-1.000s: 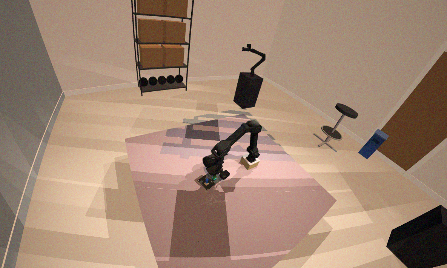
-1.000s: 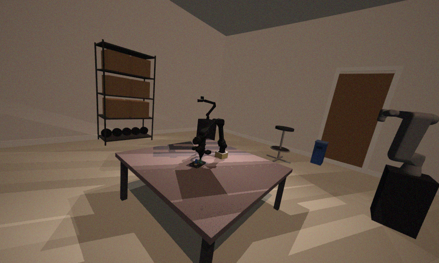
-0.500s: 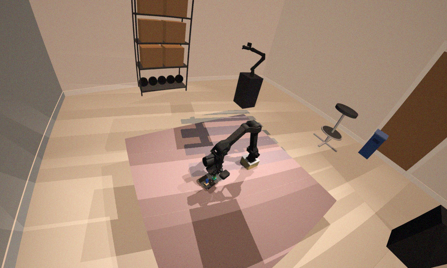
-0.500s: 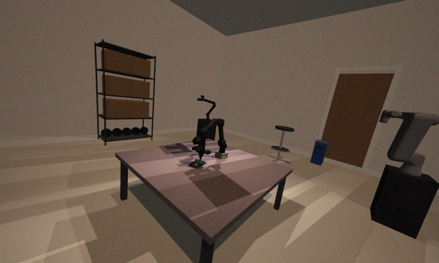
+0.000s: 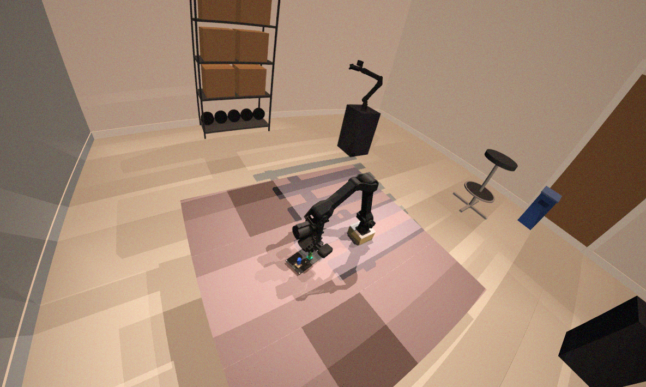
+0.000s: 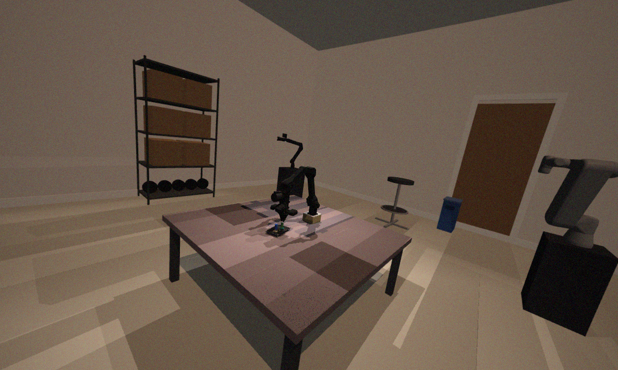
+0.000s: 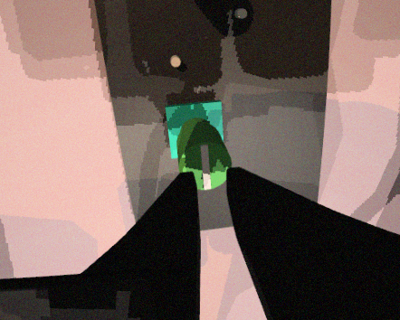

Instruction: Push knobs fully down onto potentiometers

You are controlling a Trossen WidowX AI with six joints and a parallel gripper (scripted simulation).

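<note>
Now: gripper tip 2 cm above the green knob. The rest, counted from my gripper tip: blue knob 7 cm ahead, 2 cm to the left, 1 cm below.
</note>
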